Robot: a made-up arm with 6 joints.
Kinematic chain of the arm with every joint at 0, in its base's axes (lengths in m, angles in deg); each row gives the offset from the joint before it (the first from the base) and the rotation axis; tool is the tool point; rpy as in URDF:
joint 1: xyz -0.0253 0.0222 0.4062 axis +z
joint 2: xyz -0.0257 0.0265 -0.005 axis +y
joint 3: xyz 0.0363 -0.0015 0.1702 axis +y
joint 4: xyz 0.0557 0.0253 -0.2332 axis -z
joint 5: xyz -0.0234 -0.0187 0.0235 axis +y
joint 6: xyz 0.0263 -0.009 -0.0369 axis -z
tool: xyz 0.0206 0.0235 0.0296 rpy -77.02 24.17 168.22
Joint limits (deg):
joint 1: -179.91..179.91
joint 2: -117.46..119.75
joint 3: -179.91..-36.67
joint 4: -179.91..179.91
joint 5: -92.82..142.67
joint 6: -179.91..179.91
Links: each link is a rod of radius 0.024 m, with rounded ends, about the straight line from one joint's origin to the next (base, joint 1, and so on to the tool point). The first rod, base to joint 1, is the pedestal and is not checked.
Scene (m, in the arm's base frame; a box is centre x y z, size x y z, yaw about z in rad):
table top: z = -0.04
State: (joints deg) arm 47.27 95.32 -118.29 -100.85 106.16 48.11
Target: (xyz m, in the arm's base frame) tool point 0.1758 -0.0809 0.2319
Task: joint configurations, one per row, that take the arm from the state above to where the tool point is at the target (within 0.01 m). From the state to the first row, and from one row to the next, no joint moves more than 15 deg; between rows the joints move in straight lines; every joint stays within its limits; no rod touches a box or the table.
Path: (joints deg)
1: 33.65 87.60 -107.40 -95.60 112.81 46.47
2: 20.02 79.89 -96.50 -90.35 119.45 44.84
3: 6.40 72.17 -85.61 -85.10 126.10 43.20
4: -7.23 64.46 -74.72 -79.85 132.74 41.57
5: -20.85 56.74 -63.83 -74.60 139.39 39.93

